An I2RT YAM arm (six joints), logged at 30 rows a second.
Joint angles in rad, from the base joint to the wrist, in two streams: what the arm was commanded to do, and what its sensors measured. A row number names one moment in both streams.
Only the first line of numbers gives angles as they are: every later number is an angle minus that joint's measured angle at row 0.
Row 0, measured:
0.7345, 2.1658, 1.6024, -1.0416, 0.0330, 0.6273
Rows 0 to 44, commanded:
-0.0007, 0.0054, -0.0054, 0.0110, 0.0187, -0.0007
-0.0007, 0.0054, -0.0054, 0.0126, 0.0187, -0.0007
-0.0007, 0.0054, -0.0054, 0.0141, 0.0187, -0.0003
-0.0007, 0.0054, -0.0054, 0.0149, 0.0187, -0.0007
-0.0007, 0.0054, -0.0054, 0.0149, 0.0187, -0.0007
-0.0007, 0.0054, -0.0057, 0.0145, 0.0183, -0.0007
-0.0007, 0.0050, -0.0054, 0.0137, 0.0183, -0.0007
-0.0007, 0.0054, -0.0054, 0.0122, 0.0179, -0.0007
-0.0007, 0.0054, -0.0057, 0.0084, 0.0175, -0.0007
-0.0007, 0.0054, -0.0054, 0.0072, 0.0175, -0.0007
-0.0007, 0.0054, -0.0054, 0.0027, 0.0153, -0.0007
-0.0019, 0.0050, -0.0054, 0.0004, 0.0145, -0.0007
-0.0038, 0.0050, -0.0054, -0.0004, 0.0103, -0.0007
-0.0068, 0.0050, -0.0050, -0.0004, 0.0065, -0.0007
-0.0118, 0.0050, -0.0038, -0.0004, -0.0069, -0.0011
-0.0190, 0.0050, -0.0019, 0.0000, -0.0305, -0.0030
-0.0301, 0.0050, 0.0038, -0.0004, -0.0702, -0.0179
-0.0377, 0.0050, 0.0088, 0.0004, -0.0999, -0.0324
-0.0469, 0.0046, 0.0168, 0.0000, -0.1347, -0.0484
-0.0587, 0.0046, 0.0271, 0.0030, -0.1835, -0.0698
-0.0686, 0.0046, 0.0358, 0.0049, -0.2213, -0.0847
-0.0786, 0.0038, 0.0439, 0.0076, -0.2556, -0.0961
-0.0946, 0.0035, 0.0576, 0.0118, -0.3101, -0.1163
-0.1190, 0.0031, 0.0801, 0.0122, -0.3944, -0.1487
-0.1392, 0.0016, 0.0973, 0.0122, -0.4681, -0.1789
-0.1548, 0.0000, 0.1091, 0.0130, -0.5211, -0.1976
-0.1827, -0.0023, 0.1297, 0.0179, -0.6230, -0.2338
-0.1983, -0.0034, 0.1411, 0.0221, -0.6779, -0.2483
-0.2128, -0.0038, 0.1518, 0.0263, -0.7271, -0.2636
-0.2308, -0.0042, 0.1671, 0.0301, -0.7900, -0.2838
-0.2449, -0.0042, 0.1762, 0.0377, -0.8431, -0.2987
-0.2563, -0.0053, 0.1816, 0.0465, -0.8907, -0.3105
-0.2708, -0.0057, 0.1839, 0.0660, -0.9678, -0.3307
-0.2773, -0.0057, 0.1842, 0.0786, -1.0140, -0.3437
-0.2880, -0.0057, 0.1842, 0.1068, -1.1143, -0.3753
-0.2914, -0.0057, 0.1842, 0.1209, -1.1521, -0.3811
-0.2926, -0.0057, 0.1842, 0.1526, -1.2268, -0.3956
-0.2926, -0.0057, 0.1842, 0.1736, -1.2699, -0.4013
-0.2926, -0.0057, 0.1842, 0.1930, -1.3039, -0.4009
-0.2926, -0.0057, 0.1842, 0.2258, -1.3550, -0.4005
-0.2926, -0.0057, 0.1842, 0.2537, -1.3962, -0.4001
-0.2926, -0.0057, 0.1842, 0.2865, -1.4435, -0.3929
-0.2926, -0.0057, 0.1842, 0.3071, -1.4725, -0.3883
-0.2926, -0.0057, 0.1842, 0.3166, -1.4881, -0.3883
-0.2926, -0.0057, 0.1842, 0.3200, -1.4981, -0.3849
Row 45, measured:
-0.2926, 0.0038, 0.1591, 0.3090, -1.3726, -0.3765
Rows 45 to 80, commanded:
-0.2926, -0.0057, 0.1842, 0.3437, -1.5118, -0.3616
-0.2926, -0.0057, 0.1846, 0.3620, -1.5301, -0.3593
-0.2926, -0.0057, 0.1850, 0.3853, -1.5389, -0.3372
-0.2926, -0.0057, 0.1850, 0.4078, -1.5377, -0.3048
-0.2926, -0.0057, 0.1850, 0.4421, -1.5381, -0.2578
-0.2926, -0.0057, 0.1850, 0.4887, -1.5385, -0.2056
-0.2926, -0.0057, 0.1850, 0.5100, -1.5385, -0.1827
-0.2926, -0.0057, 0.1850, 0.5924, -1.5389, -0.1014
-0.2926, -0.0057, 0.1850, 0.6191, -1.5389, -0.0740
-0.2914, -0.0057, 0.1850, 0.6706, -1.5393, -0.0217
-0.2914, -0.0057, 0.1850, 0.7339, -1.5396, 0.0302
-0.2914, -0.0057, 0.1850, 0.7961, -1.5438, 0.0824
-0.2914, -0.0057, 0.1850, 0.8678, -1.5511, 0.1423
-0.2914, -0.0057, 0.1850, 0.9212, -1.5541, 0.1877
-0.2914, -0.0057, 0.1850, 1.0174, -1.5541, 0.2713
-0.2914, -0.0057, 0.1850, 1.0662, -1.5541, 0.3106
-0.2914, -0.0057, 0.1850, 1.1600, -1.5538, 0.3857
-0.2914, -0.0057, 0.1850, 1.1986, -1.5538, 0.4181
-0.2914, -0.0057, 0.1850, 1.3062, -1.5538, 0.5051
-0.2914, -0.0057, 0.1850, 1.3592, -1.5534, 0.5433
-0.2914, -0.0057, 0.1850, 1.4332, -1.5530, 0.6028
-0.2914, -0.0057, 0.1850, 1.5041, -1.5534, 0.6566
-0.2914, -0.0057, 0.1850, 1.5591, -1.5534, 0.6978
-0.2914, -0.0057, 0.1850, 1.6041, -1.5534, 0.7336
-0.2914, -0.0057, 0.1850, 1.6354, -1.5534, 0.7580
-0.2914, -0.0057, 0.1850, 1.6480, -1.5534, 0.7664
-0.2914, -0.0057, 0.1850, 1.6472, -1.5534, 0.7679
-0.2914, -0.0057, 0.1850, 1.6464, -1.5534, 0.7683
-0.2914, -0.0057, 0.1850, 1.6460, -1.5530, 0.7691
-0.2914, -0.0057, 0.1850, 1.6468, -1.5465, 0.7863
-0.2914, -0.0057, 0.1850, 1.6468, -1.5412, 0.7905
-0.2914, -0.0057, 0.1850, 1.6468, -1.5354, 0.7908
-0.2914, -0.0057, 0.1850, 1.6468, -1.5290, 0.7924
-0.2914, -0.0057, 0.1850, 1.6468, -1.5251, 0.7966
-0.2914, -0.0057, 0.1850, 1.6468, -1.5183, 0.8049
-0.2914, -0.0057, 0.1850, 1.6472, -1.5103, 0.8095
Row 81, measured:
-0.2926, 0.0046, 0.1694, 1.6434, -1.5385, 0.7729
